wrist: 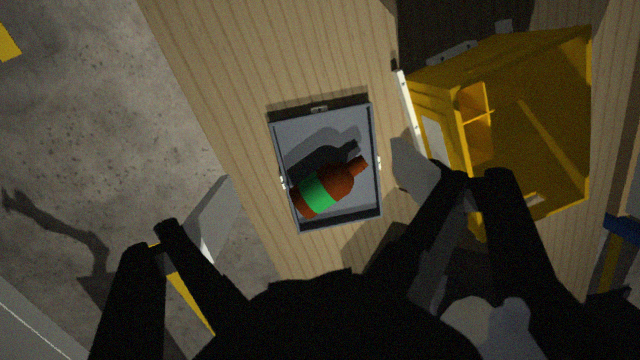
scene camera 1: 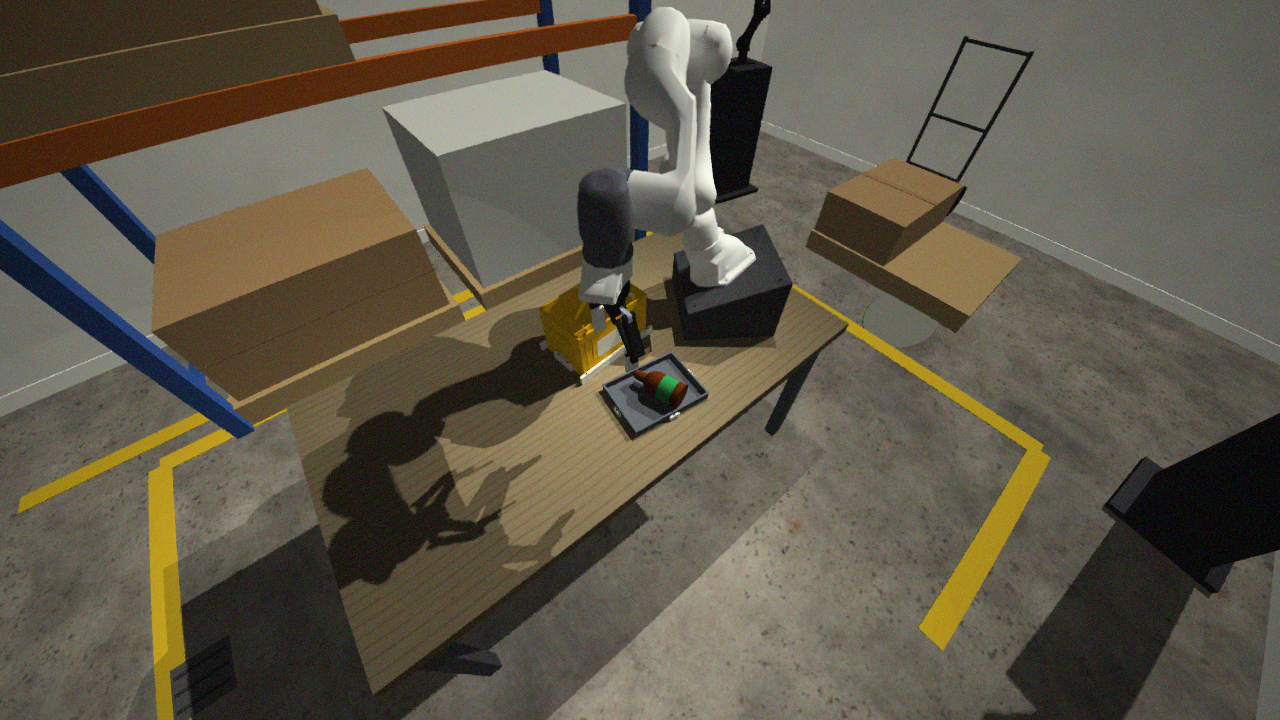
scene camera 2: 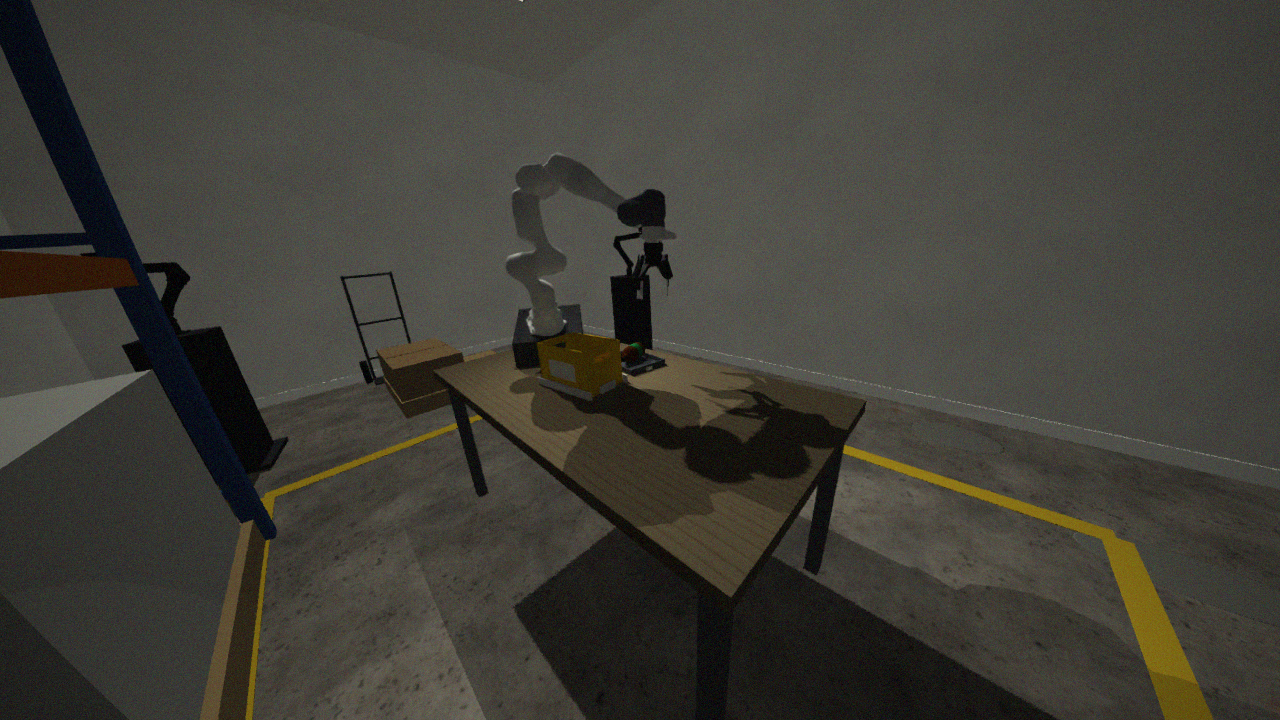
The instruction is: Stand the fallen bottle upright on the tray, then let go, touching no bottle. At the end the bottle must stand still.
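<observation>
A brown bottle with a green band lies on its side in the shallow grey tray. In the wrist view its neck points to the upper right, towards the yellow crate, and its base is at the tray's left wall. My gripper is open and empty, high above the tray. In the wrist view its fingers stand wide to the left and right of the bottle, well above it. In scene camera 2 the crate hides part of the bottle and tray.
A yellow crate with dividers stands on the wooden table beside the tray, under the right finger's side in the wrist view. The tray lies near one long table edge. The arm's dark base block stands behind.
</observation>
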